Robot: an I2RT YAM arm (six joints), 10 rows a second.
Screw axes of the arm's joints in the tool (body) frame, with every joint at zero. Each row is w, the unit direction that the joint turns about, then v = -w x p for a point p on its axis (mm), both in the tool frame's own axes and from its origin. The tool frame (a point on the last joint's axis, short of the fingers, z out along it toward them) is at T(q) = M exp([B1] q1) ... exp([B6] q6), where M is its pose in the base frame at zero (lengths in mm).
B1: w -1 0 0 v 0 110.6 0
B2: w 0 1 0 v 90.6 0 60
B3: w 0 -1 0 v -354.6 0 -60
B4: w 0 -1 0 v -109.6 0 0
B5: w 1 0 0 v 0 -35.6 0
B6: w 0 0 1 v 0 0 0
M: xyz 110.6 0 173.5 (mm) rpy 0 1.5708 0 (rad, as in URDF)
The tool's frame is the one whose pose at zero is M.
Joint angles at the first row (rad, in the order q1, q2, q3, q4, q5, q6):
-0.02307, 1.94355, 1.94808, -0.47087, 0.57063, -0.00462
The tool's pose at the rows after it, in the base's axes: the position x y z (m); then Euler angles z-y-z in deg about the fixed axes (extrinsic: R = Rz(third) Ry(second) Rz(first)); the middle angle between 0 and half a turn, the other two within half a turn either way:
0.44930, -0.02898, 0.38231, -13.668, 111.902, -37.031
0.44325, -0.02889, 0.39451, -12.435, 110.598, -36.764
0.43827, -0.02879, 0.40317, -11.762, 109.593, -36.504
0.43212, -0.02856, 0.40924, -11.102, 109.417, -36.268
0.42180, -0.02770, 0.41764, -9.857, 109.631, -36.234
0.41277, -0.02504, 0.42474, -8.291, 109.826, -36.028
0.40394, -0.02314, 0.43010, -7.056, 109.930, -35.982
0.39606, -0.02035, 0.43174, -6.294, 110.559, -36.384
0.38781, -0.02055, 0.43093, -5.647, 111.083, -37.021
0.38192, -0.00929, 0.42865, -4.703, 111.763, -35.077
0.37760, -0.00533, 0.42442, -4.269, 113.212, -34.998
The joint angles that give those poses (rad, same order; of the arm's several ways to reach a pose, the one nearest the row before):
-0.02148, 1.93438, 1.96805, -0.49386, 0.57369, 0.02426
-0.02147, 1.91445, 1.98033, -0.49853, 0.57523, 0.02913
-0.02149, 1.89758, 1.98497, -0.49853, 0.57524, 0.02760
-0.02147, 1.87766, 1.98191, -0.51078, 0.57218, 0.03525
-0.01996, 1.84706, 1.97888, -0.54290, 0.57217, 0.05975
-0.01385, 1.82095, 1.97728, -0.57201, 0.57368, 0.09042
-0.00922, 1.79339, 1.96666, -0.59206, 0.57675, 0.11497
-0.00156, 1.76881, 1.94981, -0.61653, 0.58744, 0.14256
-0.00152, 1.73813, 1.91457, -0.62583, 0.59519, 0.16554
0.02736, 1.71197, 1.87919, -0.62891, 0.58753, 0.18703
0.03828, 1.69820, 1.85777, -0.65342, 0.58902, 0.21610

